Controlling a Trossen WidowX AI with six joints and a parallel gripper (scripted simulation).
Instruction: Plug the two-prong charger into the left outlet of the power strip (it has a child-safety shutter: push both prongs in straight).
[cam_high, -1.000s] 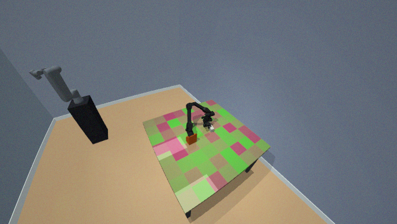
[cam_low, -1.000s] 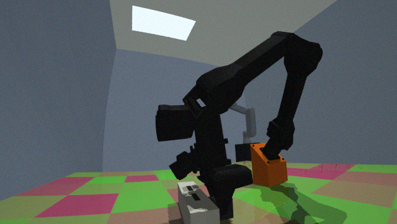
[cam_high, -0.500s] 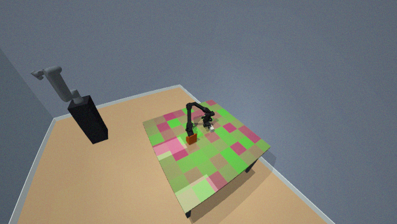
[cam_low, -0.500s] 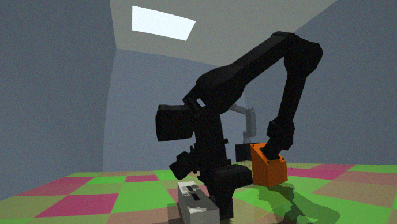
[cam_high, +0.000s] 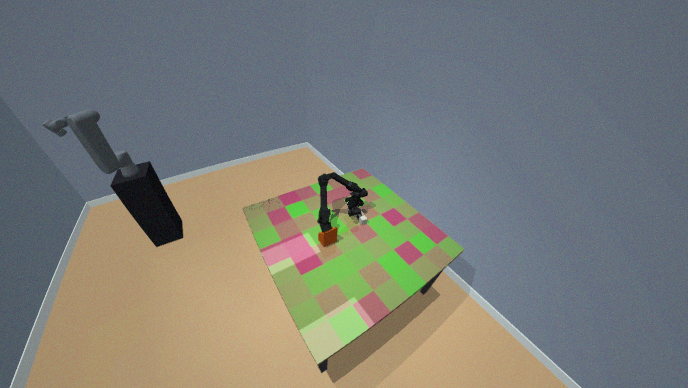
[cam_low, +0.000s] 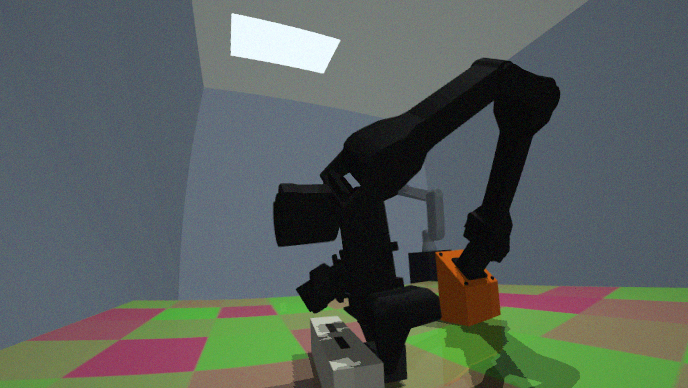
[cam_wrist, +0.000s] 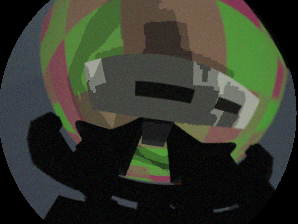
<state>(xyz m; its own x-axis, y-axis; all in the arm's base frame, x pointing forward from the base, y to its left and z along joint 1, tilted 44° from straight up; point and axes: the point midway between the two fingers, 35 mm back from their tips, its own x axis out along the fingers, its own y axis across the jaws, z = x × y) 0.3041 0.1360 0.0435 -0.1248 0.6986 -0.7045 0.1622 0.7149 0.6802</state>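
The two-prong charger is 20 mm ahead of my gripper tip and 10 mm above it.
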